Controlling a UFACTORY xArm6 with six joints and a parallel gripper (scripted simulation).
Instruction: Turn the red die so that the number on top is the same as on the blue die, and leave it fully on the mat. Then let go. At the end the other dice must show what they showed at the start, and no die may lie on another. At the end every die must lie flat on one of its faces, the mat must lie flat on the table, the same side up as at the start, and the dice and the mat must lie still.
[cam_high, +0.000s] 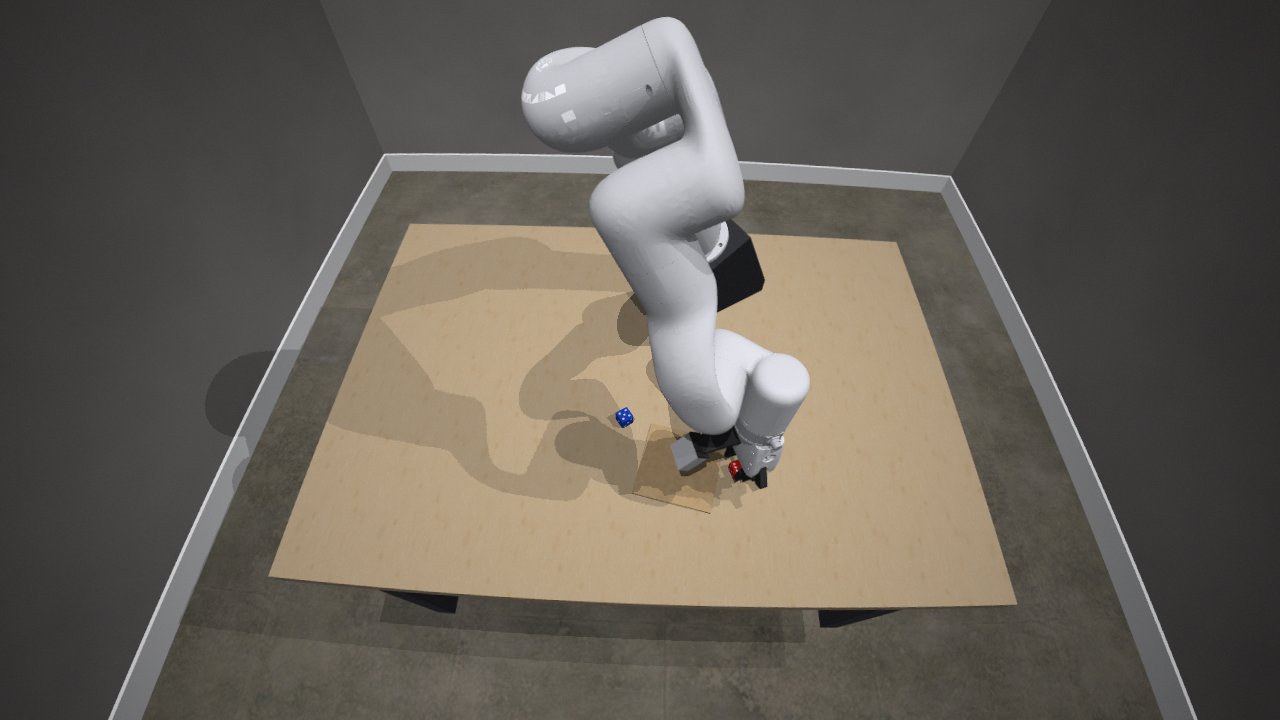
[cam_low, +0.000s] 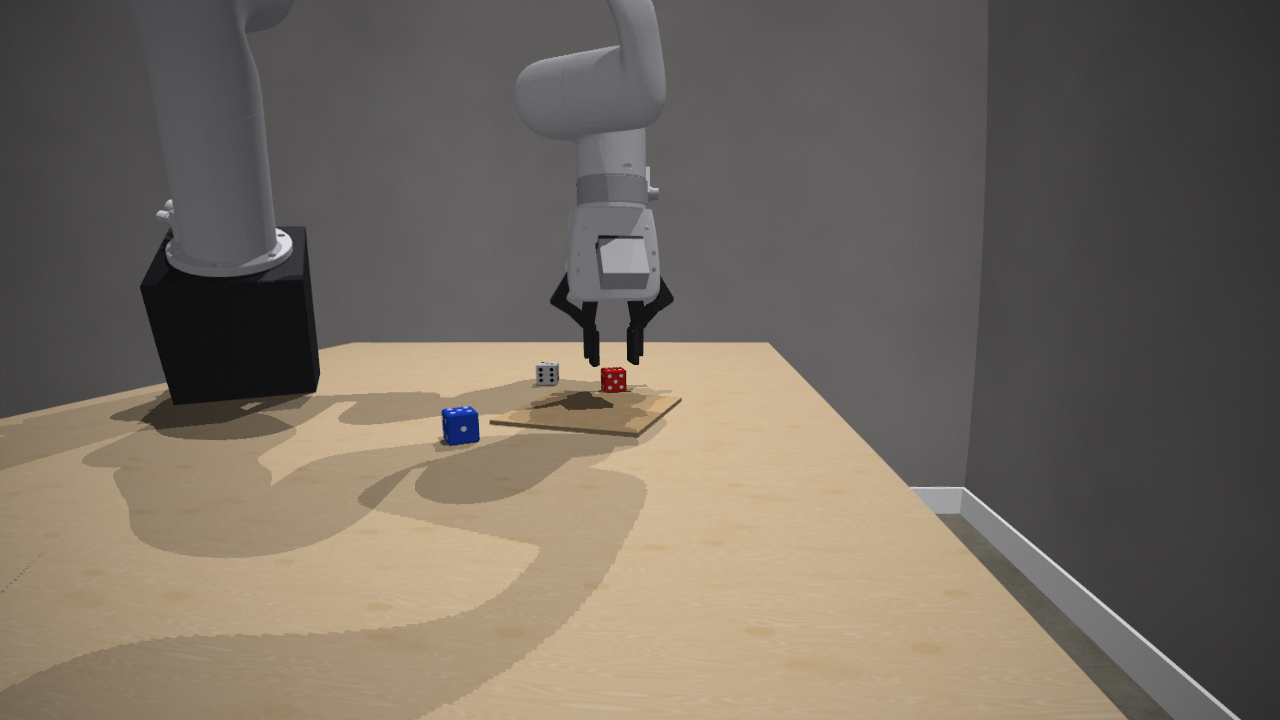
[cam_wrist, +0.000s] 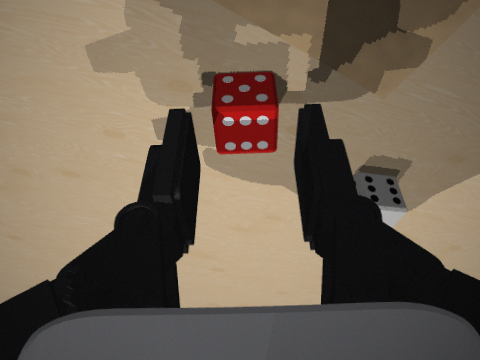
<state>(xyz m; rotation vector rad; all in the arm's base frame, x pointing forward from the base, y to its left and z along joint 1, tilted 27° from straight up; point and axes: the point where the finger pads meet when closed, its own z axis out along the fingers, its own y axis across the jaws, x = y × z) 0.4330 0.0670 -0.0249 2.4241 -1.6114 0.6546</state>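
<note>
Now: hand 4 cm above the red die. The rest, counted from my hand: mat (1 cm behind, 10 cm to the right, 5 cm below); blue die (10 cm behind, 20 cm to the right, 4 cm below); white die (9 cm behind, 4 cm to the left, 4 cm below).
</note>
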